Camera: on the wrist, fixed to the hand. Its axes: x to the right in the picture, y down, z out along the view.
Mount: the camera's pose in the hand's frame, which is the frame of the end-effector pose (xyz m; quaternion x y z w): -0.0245 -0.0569 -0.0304 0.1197 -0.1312 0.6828 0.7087
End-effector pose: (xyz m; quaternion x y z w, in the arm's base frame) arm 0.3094 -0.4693 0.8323 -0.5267 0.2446 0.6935 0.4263
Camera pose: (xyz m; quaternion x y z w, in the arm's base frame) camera 0.3756 -0.4720 0.8517 0.0642 -0.5601 -0.8224 0.0763
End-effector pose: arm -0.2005 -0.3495 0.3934 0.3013 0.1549 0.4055 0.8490
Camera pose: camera -0.1973 -0.3848 0.3342 0.4741 -0.1588 0.8090 0.3091
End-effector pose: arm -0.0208 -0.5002 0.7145 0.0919 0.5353 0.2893 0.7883
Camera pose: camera -0.0341 -0.5652 0.6955 0.5629 0.2478 0.6671 0.4203
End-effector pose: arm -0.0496 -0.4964 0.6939 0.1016 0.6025 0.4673 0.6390
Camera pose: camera -0.0449 -0.5581 0.6633 0.6212 0.3297 0.6820 0.2007
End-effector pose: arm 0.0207 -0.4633 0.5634 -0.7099 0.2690 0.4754 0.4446
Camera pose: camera 0.0699 -0.4651 0.6118 -0.2038 0.6739 0.7014 0.1108
